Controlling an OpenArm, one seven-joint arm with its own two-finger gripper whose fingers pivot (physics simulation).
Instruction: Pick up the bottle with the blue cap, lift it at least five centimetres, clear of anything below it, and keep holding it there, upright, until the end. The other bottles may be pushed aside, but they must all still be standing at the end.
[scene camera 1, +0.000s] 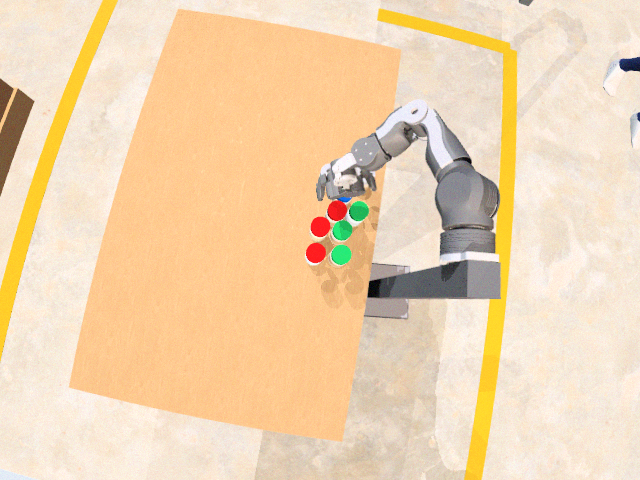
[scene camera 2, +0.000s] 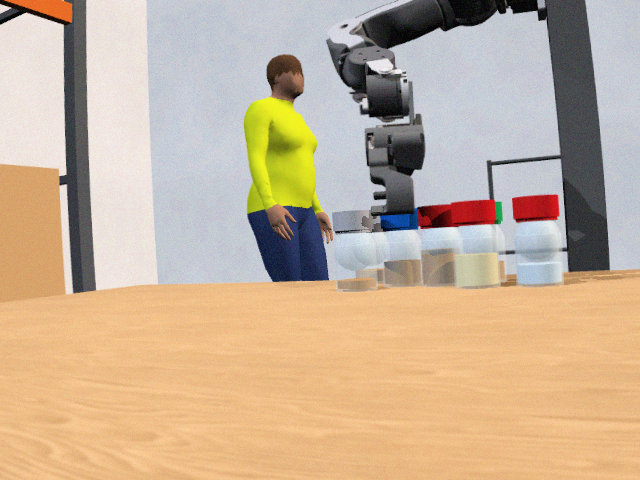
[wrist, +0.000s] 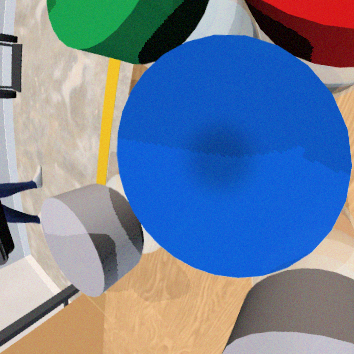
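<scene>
The bottle with the blue cap stands upright on the table among the other bottles. Its cap fills the middle of the wrist view, seen from above. My gripper is open, over the blue-capped bottle, with its fingers spread wide. In scene camera 2 the near finger overlaps the top of the blue cap and hides the far finger. The fingers do not show in the wrist view. In scene camera 1 the hand hides most of the blue cap.
Close beside stand red-capped bottles and green-capped bottles, with more beyond. Two grey-capped bottles stand on the other side, one and another nearer the table edge. All visible bottles are upright.
</scene>
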